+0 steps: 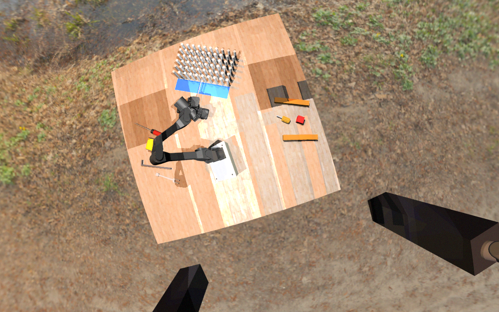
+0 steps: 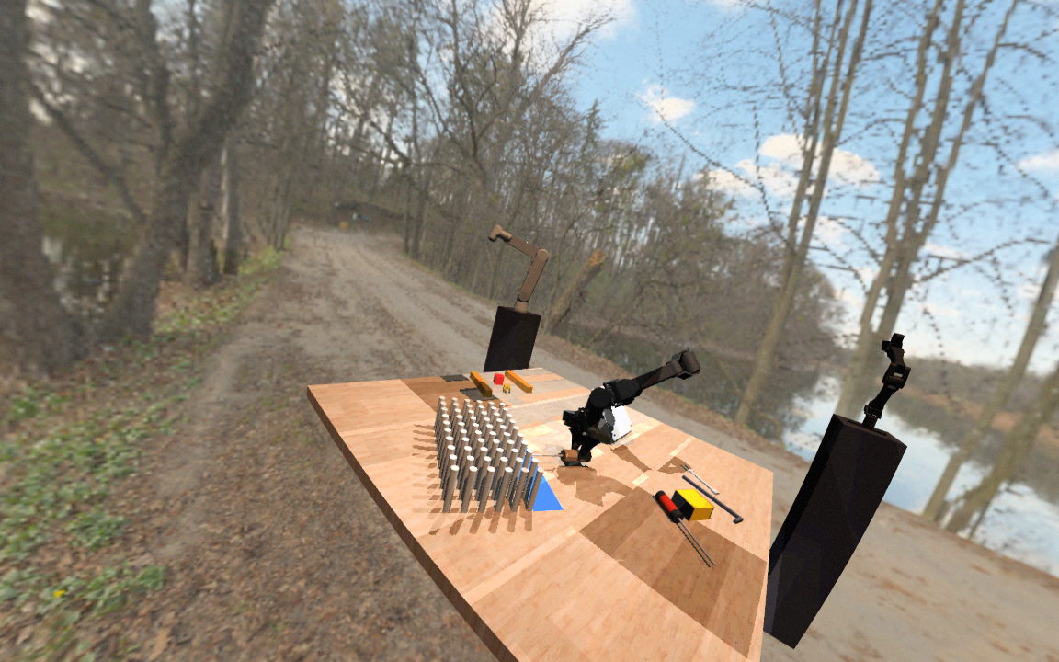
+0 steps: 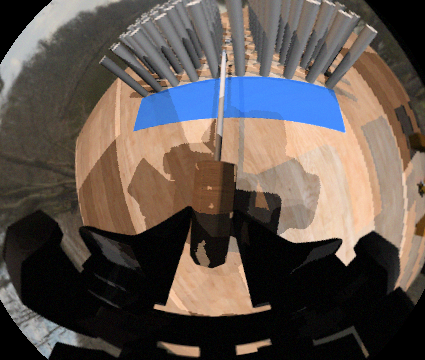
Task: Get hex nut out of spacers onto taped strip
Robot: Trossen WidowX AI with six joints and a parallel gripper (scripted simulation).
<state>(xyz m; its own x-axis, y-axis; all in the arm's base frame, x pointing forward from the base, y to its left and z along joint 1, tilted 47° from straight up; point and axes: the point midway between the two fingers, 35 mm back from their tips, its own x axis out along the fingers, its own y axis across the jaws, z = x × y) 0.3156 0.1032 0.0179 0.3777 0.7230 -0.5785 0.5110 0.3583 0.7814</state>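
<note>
The blue taped strip lies 130 mm ahead of my gripper tip, 80 mm to the right of it and 40 mm below it. Round my gripper tip: long metal-rod tool 90 mm ahead, 60 mm to the right; yellow block 110 mm behind, 340 mm to the left, 20 mm below; small wrench 340 mm behind, 330 mm to the left, 30 mm below.
</note>
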